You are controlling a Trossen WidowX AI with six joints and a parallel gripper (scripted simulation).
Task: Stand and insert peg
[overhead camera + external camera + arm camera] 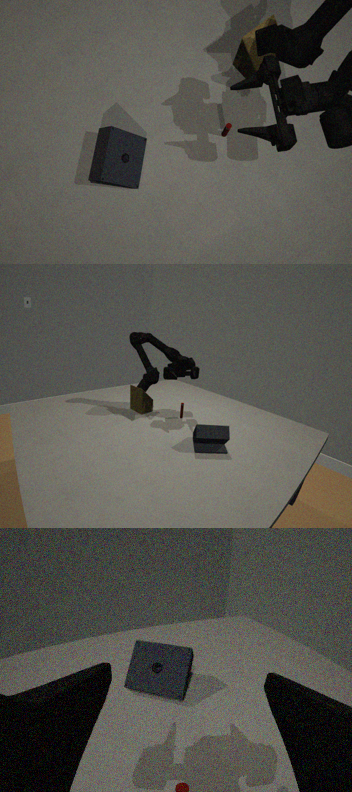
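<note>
My gripper tip is now 160 mm above the peg and 10 mm past it. The rest, counted from my gripper tip: dark sloped panel 260 mm ahead, 170 mm below, 50 mm to the right.
</note>
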